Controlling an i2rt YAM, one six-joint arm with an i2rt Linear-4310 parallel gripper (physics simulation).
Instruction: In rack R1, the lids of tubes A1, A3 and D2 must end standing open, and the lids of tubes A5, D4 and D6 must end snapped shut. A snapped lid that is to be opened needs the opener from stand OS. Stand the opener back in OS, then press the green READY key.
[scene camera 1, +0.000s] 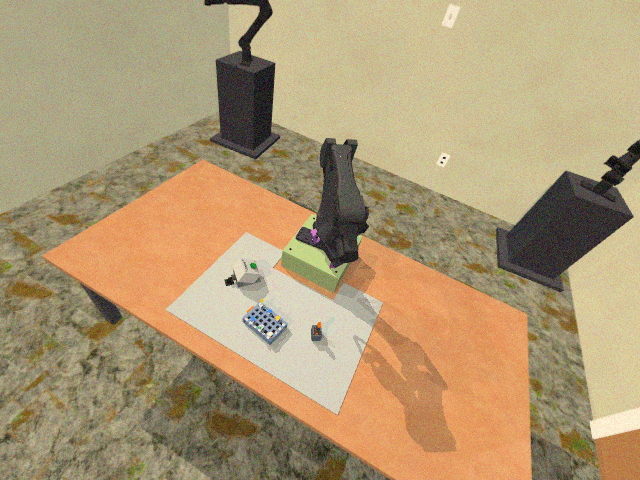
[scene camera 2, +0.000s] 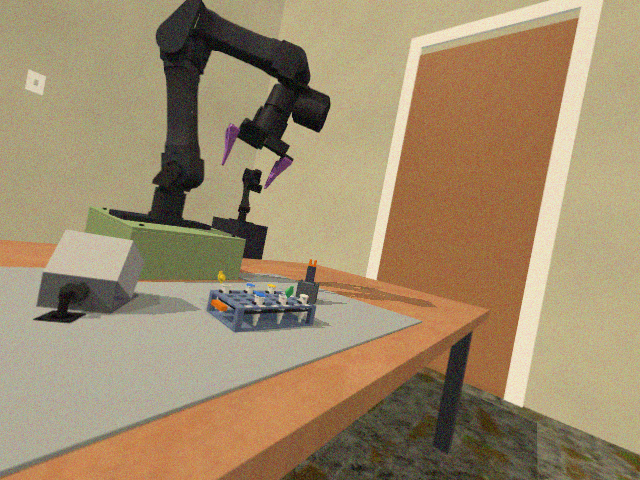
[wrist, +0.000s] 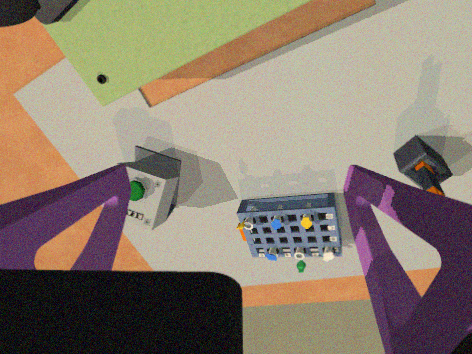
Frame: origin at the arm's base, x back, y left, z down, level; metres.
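Seen in the pictures: gripper, between the fingertips: (scene camera 1: 323, 255) (scene camera 2: 244, 177) (wrist: 237, 177); arm's base, origin of its link: (scene camera 1: 320, 242) (scene camera 2: 164, 222).
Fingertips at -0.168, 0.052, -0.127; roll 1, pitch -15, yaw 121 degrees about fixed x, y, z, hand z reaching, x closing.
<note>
Pixels of each thing's top centre, then the offset from my fingertips to it, as dx, dy, dz. "spot": a spot on its surface instead.
- blue rack, centre of its top: (wrist: 283, 250) (scene camera 2: 266, 278) (scene camera 1: 264, 315) -0.200, -0.100, +0.168
- green lid, centre of its top: (scene camera 2: 290, 285) (wrist: 300, 270) -0.240, -0.095, +0.168
- white lid, centre of its top: (wrist: 328, 256) -0.241, -0.056, +0.185
- orange-tipped opener, centre of its top: (wrist: 438, 201) (scene camera 2: 313, 259) -0.158, +0.078, +0.142
- grey box, a spot on its surface: (wrist: 150, 210) (scene camera 1: 250, 271) spot: -0.076, -0.229, +0.155
- small black object, a spot on its surface: (scene camera 2: 74, 294) (scene camera 1: 231, 278) spot: -0.108, -0.289, +0.204
- orange piece, a spot on its surface: (scene camera 2: 219, 304) spot: -0.190, -0.166, +0.203
My gripper (scene camera 2: 244, 176) (wrist: 237, 177) is open and empty, high above the mat. The blue rack (scene camera 1: 255, 333) (scene camera 2: 237, 317) (wrist: 290, 202) holds several tubes. At one corner a yellow lid (scene camera 2: 221, 276) (wrist: 240, 226) stands open beside its tube mouth. A green lid (scene camera 2: 289, 291) (wrist: 301, 266) on the opposite row also stands open. A blue lid (wrist: 276, 223) and a yellow lid (wrist: 306, 223) lie over their tubes. Another blue lid (wrist: 271, 257) and a white lid (wrist: 328, 256) are too small to judge. The orange-tipped opener (scene camera 2: 312, 263) (wrist: 435, 190) stands in its dark stand (scene camera 2: 308, 291) (wrist: 417, 152). The green key (scene camera 1: 253, 265) (wrist: 136, 190) shows.
The green key is on a grey box (scene camera 1: 245, 273) (scene camera 2: 90, 258) (wrist: 150, 210). A small black object (scene camera 1: 229, 281) (scene camera 2: 74, 294) is beside it. An orange piece (scene camera 2: 219, 304) is at the rack's end. The green arm base (scene camera 1: 310, 268) (scene camera 2: 191, 255) (wrist: 165, 40) stands behind the mat.
</note>
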